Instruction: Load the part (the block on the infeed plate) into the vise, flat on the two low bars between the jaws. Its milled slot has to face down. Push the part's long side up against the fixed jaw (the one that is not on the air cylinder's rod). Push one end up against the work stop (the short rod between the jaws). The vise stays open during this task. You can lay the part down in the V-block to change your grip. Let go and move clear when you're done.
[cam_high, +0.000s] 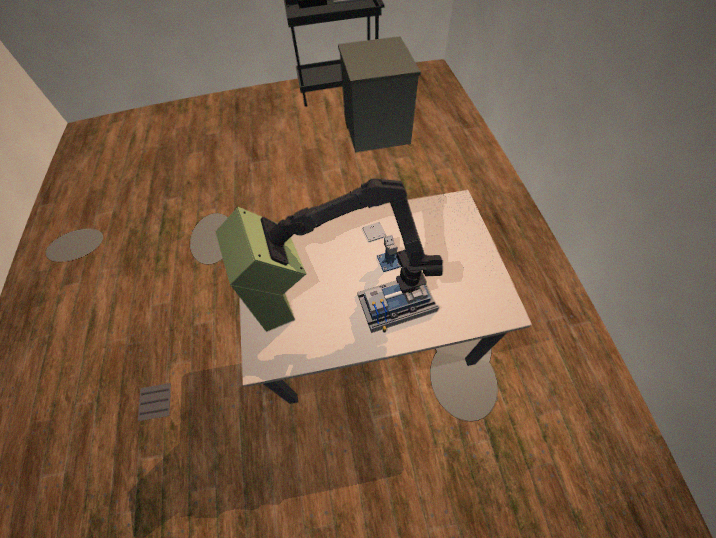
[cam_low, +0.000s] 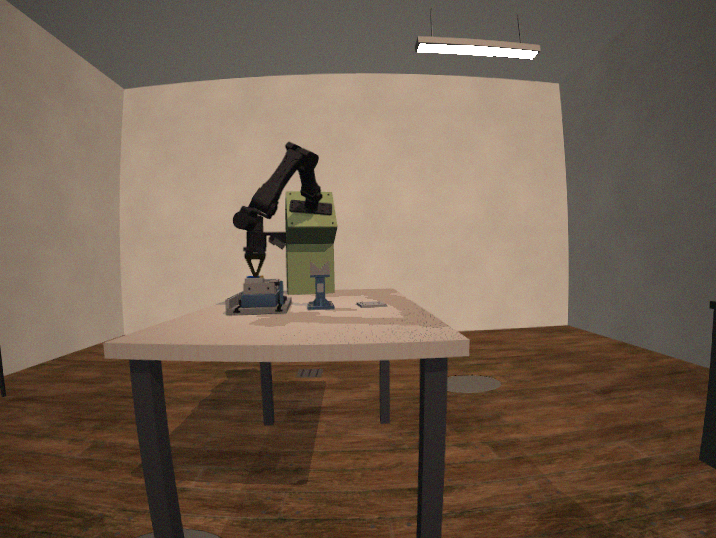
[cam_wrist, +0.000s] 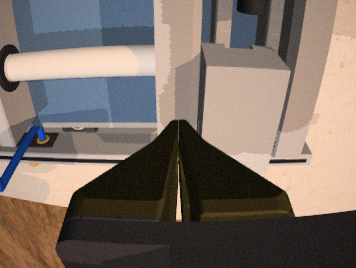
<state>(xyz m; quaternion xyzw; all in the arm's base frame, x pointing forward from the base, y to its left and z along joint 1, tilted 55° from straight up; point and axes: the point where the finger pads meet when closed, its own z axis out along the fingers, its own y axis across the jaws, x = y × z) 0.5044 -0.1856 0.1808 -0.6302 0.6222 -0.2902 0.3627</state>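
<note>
Now: hand 3 cm short of the part and 3 cm above it. The rest, counted from my hand: moving jaw (2 cm to the left, 4 cm below); then dark work stop rod (3 cm ahead, 7 cm to the left, 3 cm below); then grey jaw (6 cm ahead, 3 cm to the left, 4 cm below).
</note>
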